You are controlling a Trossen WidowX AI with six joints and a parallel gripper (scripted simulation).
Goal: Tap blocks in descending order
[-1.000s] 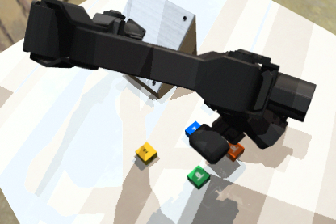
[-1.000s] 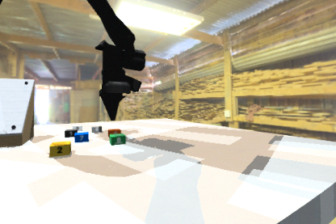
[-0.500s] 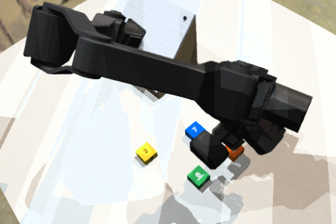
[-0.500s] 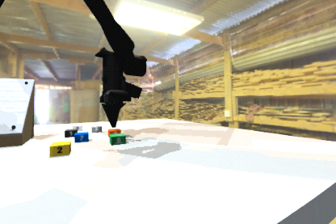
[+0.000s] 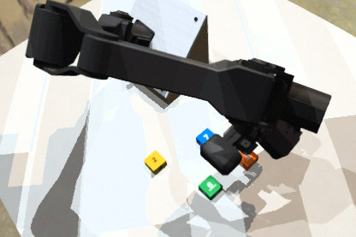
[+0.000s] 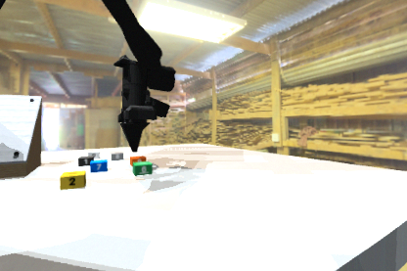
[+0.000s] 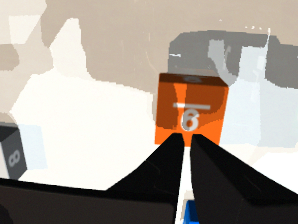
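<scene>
Right now the orange block is 20 mm below my gripper tip and 10 mm ahead of it. Round my gripper tip: blue block 80 mm behind, 30 mm to the right, 20 mm below; then green block 90 mm to the right, 20 mm below; then dark grey block 110 mm behind, 60 mm to the left, 20 mm below.
</scene>
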